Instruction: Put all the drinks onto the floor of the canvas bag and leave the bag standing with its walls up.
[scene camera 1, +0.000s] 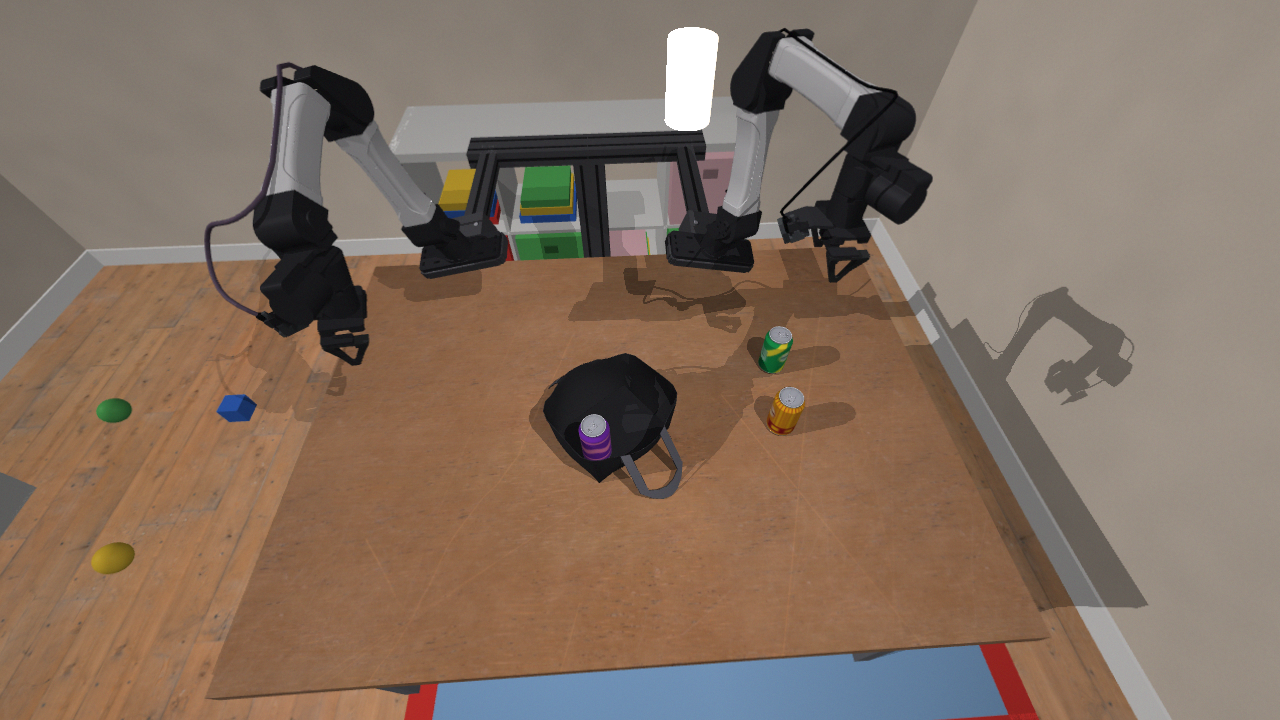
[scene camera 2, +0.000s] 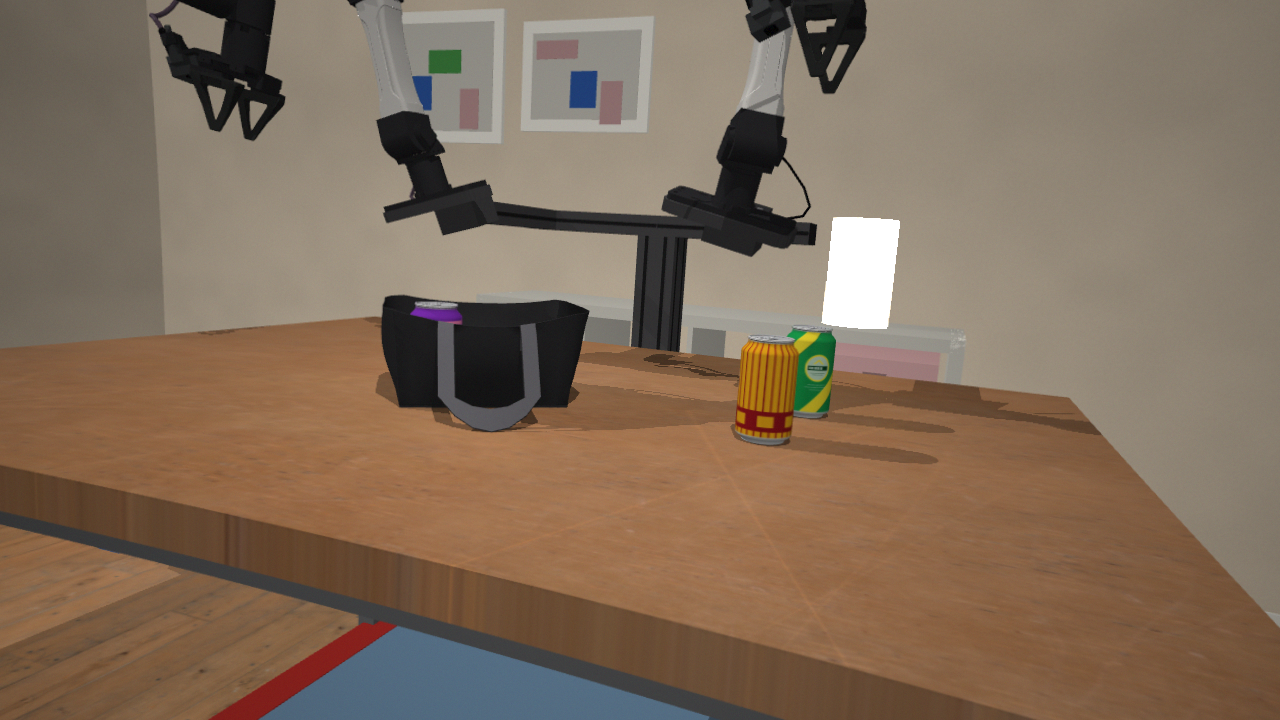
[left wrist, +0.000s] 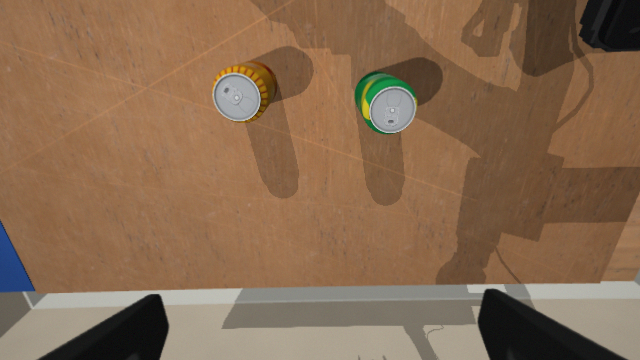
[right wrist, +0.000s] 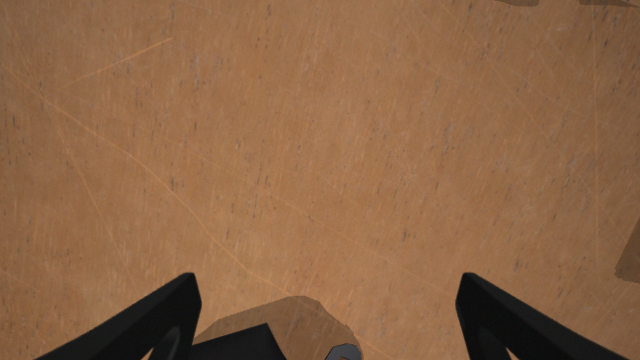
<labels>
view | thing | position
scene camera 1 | left gripper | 825, 263
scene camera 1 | right gripper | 355, 347
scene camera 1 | black canvas bag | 583, 387
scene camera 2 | left gripper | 823, 85
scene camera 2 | right gripper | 232, 135
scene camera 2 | black canvas bag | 519, 354
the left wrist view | left gripper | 322, 306
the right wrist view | right gripper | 327, 288
</labels>
